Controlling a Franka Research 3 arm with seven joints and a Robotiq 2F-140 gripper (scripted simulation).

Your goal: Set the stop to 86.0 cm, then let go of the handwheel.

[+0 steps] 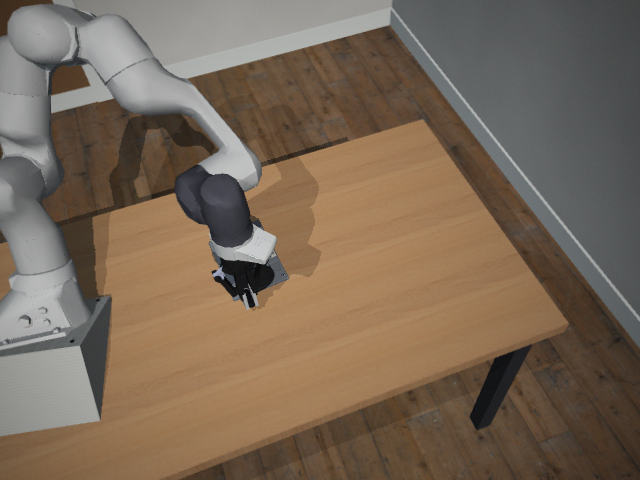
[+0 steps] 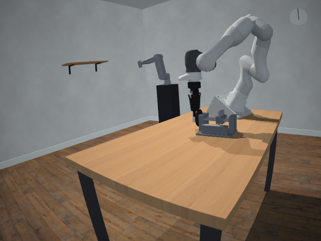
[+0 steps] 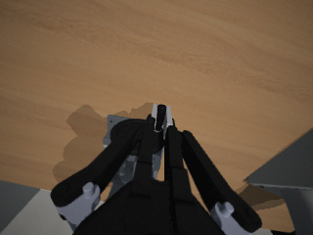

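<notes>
The black handwheel is 20 mm to the left of my hand, 10 mm below it and 10 mm ahead of it. Also, from my hand: sliding stop block 170 mm to the left, 40 mm ahead, 20 mm above.
</notes>
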